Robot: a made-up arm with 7 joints.
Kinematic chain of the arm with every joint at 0, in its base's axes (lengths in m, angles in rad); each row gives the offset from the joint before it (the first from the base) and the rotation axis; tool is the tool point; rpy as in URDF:
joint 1: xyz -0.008 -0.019 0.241 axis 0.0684 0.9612 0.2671
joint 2: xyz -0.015 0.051 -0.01 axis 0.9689 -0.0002 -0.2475
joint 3: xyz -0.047 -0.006 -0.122 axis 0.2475 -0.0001 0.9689
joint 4: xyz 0.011 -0.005 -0.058 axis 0.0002 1 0
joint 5: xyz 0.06 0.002 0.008 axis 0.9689 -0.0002 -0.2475
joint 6: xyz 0.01 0.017 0.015 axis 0.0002 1 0
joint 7: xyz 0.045 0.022 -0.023 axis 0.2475 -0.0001 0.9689
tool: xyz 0.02 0.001 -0.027 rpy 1.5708 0 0
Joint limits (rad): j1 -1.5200..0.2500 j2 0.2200..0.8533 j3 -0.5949..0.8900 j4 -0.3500..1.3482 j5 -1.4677..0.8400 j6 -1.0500..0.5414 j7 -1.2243..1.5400
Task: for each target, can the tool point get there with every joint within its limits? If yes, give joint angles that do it. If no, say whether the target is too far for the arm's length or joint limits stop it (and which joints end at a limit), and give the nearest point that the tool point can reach.
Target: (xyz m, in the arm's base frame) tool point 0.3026 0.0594 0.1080
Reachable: yes | joints -1.2812 0.2718 0.4956 1.2186 -1.0326 0.0569 -0.4047
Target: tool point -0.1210 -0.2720 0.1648
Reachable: no: joint limits stop it (at a limit: joint 1, joint 2, joint 3, joint 4, joint 5, joint 6) | nearest point -0.0096 -0.0468 0.1301 | short by 0.254 m
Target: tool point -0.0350 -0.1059 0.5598
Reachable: no: joint limits stop it (at a limit: joint 1, joint 2) | nearest point 0.1107 -0.0327 0.3194 | short by 0.291 m
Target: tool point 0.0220 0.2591 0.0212
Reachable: yes | joints -0.0507 0.5986 0.2303 1.0995 -0.8676 -0.8606 -0.2002
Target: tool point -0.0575 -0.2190 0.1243
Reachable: no: joint limits stop it (at a limit: joint 1, joint 2, joint 3, joint 5, joint 6) | nearest point -0.0022 -0.0538 0.1025 | short by 0.176 m
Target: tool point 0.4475 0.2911 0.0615
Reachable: no: too far | nearest point 0.2836 0.1901 0.1295 | short by 0.204 m
